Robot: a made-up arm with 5 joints. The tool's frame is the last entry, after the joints.
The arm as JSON. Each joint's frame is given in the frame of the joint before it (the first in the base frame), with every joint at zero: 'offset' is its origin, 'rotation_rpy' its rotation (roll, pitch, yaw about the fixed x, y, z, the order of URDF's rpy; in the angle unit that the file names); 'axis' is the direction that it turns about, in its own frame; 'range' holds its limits. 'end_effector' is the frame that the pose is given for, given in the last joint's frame.
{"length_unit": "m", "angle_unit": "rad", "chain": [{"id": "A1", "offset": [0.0, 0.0, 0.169], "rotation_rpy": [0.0, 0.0, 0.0], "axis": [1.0, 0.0, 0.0], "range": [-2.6, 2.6]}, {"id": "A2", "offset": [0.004, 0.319, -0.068], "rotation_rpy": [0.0, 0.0, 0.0], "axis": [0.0, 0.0, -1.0], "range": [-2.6, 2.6]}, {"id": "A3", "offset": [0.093, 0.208, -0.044], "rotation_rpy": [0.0, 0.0, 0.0], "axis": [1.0, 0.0, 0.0], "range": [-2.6, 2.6]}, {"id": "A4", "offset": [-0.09, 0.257, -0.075], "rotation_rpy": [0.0, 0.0, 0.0], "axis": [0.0, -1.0, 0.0], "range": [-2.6, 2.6]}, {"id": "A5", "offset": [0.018, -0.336, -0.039], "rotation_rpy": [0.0, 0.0, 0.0], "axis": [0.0, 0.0, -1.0], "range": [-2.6, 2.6]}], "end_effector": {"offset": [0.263, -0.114, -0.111], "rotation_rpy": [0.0, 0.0, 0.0]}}
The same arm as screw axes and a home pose.
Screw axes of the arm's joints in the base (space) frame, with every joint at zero. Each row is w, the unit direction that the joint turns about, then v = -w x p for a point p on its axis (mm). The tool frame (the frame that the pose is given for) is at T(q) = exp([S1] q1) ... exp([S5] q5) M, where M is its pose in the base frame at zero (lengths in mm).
S1 = (1, 0, 0, 0.0, 169.0, 0.0)
S2 = (0, 0, -1, -319.0, 4.0, 0.0)
S3 = (1, 0, 0, 0.0, 57.0, -527.0)
S4 = (0, -1, 0, -18.0, 0.0, -7.0)
S5 = (0, 0, -1, -448.0, 25.0, 0.0)
M: xyz 288.0 334.0 -168.0 (mm) rpy 0.0000 0.0000 0.0000 (rad, as in URDF)
Joint limits (rad, base to tool): -2.6000..2.6000 -2.6000..2.6000 -2.6000..2.6000 -2.6000..2.6000 -2.6000..2.6000

